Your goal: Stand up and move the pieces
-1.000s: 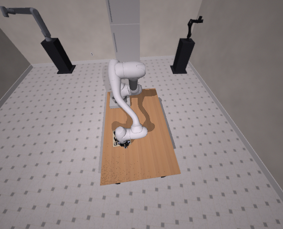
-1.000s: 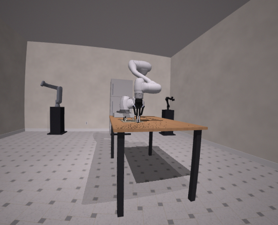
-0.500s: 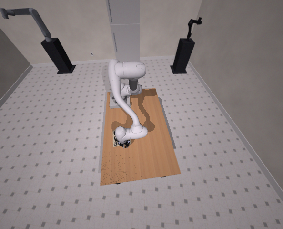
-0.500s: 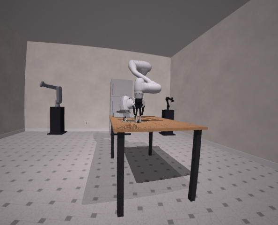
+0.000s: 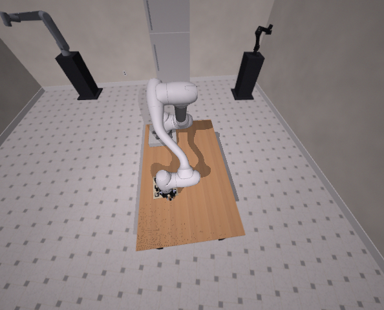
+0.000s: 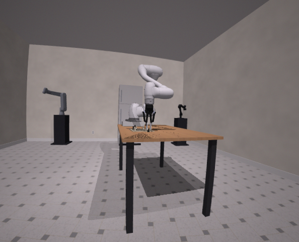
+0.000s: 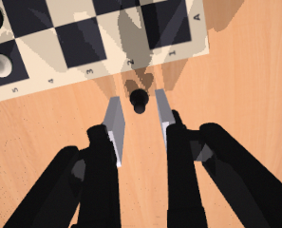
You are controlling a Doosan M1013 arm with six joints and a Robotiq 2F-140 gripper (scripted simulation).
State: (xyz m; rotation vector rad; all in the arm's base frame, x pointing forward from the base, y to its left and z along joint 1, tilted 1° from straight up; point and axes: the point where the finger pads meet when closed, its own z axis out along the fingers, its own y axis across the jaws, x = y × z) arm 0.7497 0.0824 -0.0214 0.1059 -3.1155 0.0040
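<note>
My hand is 4 cm above the black pawn. Round my hand: small chessboard: 13 cm behind, 5 cm to the right, 5 cm below.
</note>
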